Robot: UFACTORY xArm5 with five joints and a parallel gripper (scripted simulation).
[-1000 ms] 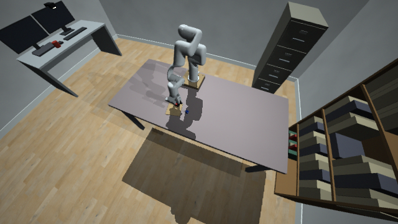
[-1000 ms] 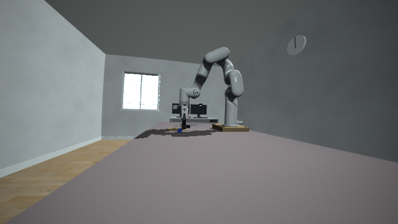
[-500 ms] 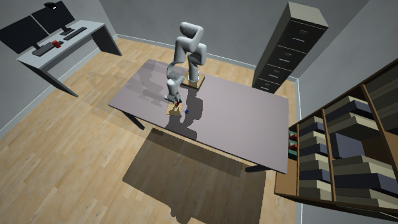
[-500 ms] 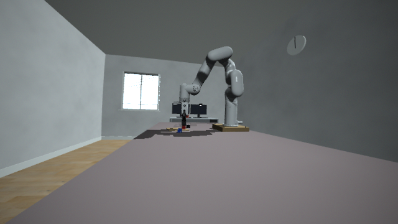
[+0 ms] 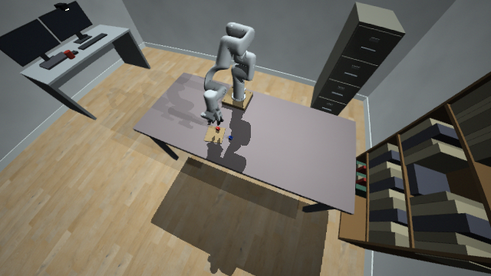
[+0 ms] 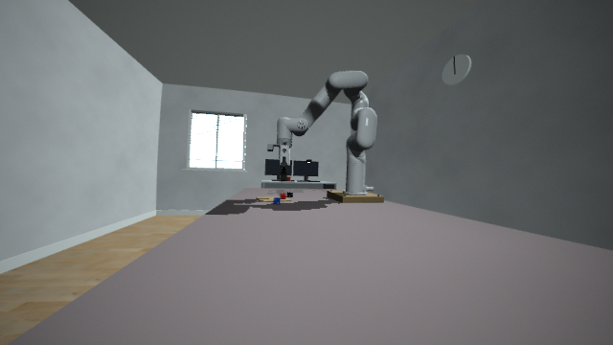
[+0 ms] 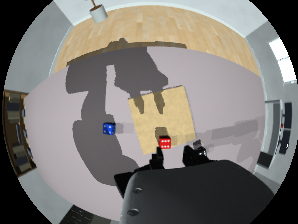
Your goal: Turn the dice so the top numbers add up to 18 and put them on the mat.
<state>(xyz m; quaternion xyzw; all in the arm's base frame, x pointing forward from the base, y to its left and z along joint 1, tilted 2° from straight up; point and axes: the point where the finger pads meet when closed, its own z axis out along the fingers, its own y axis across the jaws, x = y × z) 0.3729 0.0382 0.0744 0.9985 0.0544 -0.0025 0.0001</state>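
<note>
Now: the blue die 10 mm ahead of my hand, 130 mm to the left of it and 100 mm below it. The rest, counted from my hand: tan mat 50 mm ahead, 110 mm below; then black die 30 mm behind, 110 mm to the right, 100 mm below; then red die 90 mm below.
</note>
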